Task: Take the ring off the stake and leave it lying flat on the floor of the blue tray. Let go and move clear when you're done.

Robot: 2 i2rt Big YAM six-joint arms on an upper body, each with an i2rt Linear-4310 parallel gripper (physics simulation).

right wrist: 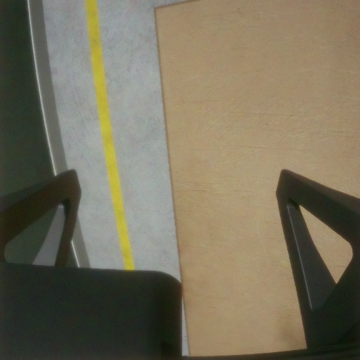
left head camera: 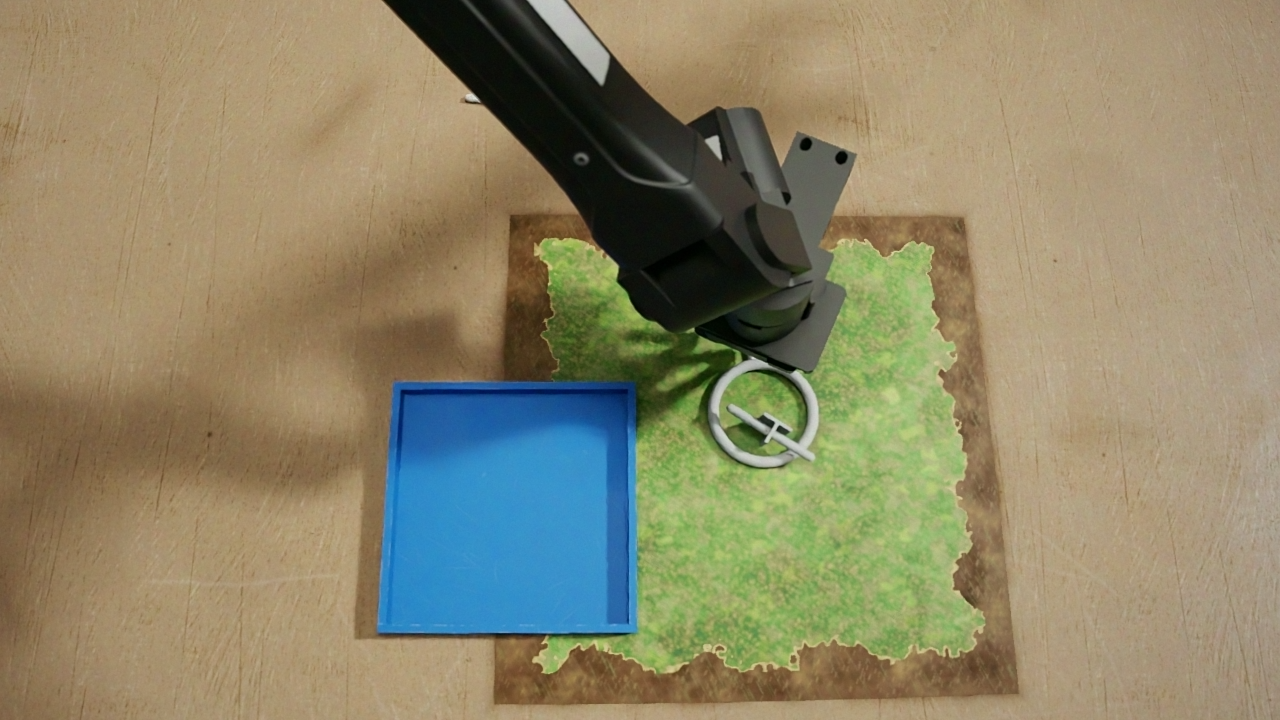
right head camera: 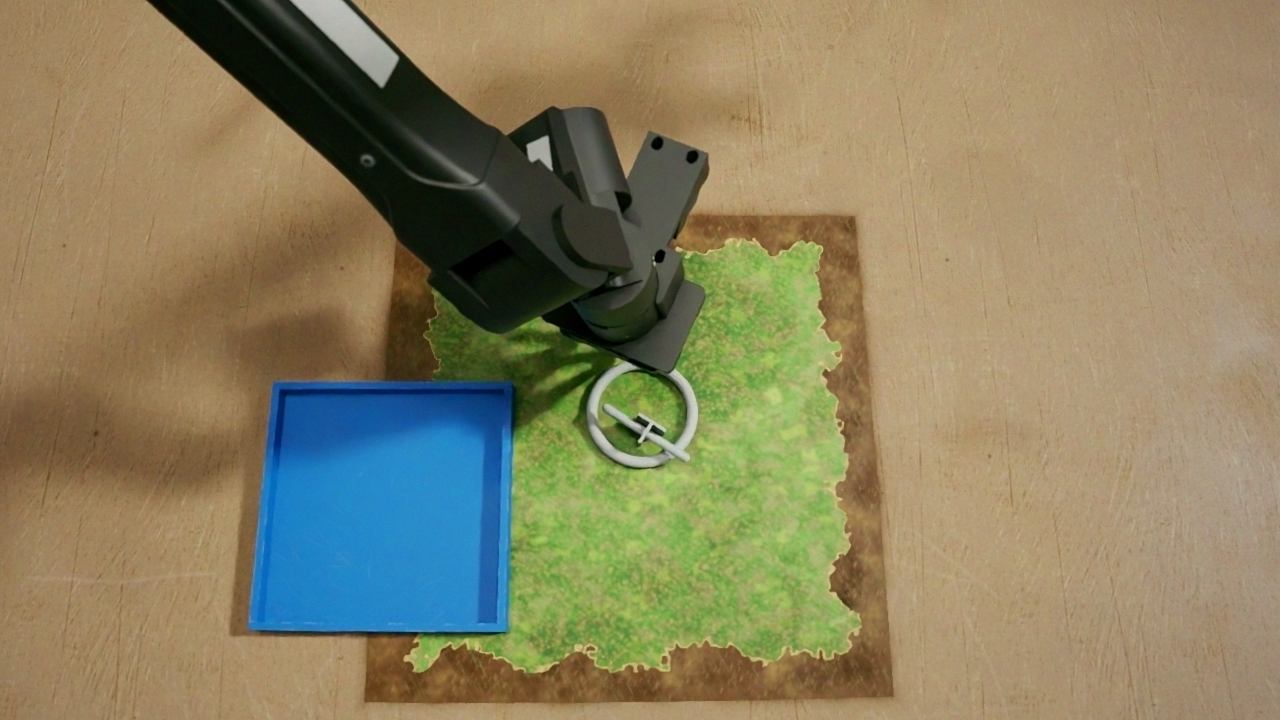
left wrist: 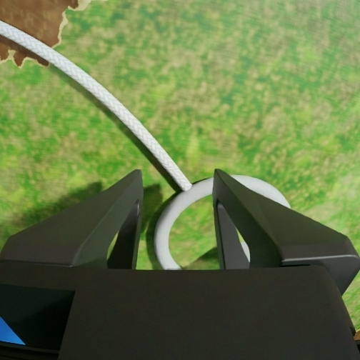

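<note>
A light grey ring (left head camera: 715, 411) (right head camera: 593, 411) (left wrist: 162, 235) lies around the grey stake (left head camera: 792, 444) (right head camera: 669, 445), whose slanting bar reaches across the ring's lower right rim. A white braided rope (left wrist: 115, 107) meets the ring's rim. The blue tray (left head camera: 506, 628) (right head camera: 380, 626) is empty, left of the ring. My left gripper (left wrist: 177, 180) is partly open above the ring's upper edge, with no object seen between its fingers; part of the ring is hidden behind one finger. In the head views its fingers are hidden. My right gripper (right wrist: 178, 180) is wide open, away from these things.
A green and brown mat (left head camera: 805, 555) (right head camera: 698, 555) lies under the ring and part of the tray. My left arm (left head camera: 644, 170) (right head camera: 447, 170) comes in from the upper left over the mat. The wooden table (right wrist: 240, 125) has an edge beside a grey floor with a yellow line.
</note>
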